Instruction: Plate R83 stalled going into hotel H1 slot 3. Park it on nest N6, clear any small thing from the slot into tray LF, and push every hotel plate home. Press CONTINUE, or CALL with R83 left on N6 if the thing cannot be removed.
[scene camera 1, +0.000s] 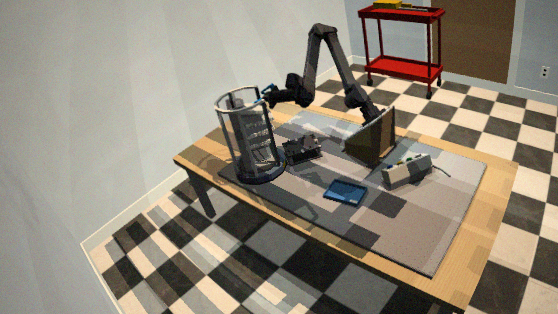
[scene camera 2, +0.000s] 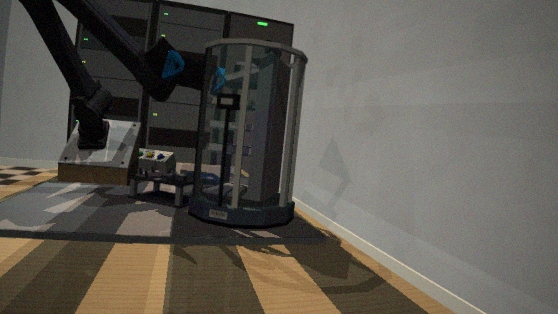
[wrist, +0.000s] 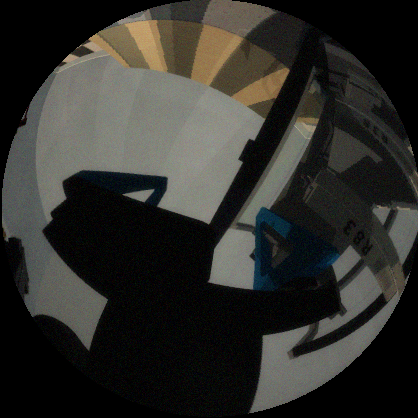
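Where they show: gripper, fingertip midpoint: (scene camera 1: 256, 98) (scene camera 2: 204, 74) (wrist: 213, 196); arm's base, link origin: (scene camera 1: 374, 118) (scene camera 2: 94, 136).
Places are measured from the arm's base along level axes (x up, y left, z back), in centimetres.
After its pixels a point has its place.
Plate R83 (wrist: 359, 235) is a dark grey plate in the upper part of the round caged hotel H1 (scene camera 1: 250, 135) (scene camera 2: 272, 125). It looks skewed in the wrist view. My gripper (scene camera 1: 263, 95) @[x 17.2, y -43.8, z -30.7 cm] (scene camera 2: 197, 72) @[x 17.2, y -43.8, z -30.7 cm] (wrist: 213, 196) @[x 17.2, y -43.8, z -30.7 cm] is open and empty at the cage's upper side. Its right blue finger overlaps R83's near end in the wrist view; I cannot tell whether they touch. Another labelled plate (wrist: 377, 131) shows farther down in the hotel. Nest N6 (scene camera 1: 301, 150) @[x -7.5, y -23.9, z -28.6 cm] (scene camera 2: 156, 181) @[x -8.0, y -32.7, z -22.3 cm] is a low dark stand beside the hotel. Tray LF (scene camera 1: 345, 192) @[x -13.3, y 5.9, z -38.0 cm] is blue and looks empty. I cannot make out a small thing in slot 3.
A dark cage post (wrist: 272, 130) @[x 10.4, y -40.8, z -31.0 cm] runs between my fingers in the wrist view. A button console (scene camera 1: 407, 172) @[x -8.2, y 26.3, z -20.2 cm] (scene camera 2: 156, 159) @[x -8.2, y 18.1, z -20.1 cm] stands at the mat's right side. The arm's wedge-shaped base (scene camera 1: 370, 140) @[x -2.3, y 5.1, z -14.2 cm] (scene camera 2: 100, 172) @[x -10.4, y -9.6, z -4.5 cm] stands behind the nest. A red cart (scene camera 1: 402, 67) is on the floor beyond.
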